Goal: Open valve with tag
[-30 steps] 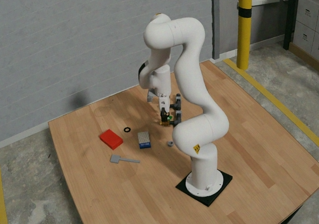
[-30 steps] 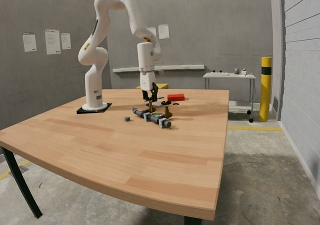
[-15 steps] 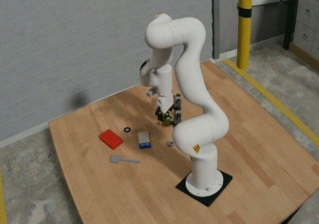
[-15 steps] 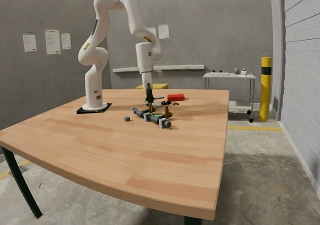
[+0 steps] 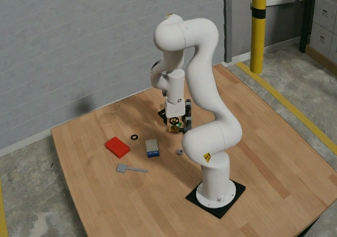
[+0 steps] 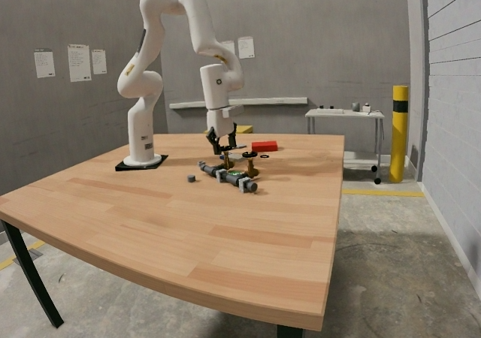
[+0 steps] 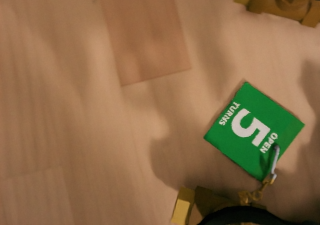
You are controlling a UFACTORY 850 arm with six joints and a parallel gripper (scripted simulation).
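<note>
My hand is 9 cm above the green tag, 5 cm short of it and 3 cm to the left of it. The rest, counted from my hand: red block (33 cm to the left, 8 cm below); then grey paddle-shaped tool (30 cm to the left, 16 cm behind, 9 cm below); then blue-and-grey box (15 cm to the left, 8 cm below, 7 cm behind).
</note>
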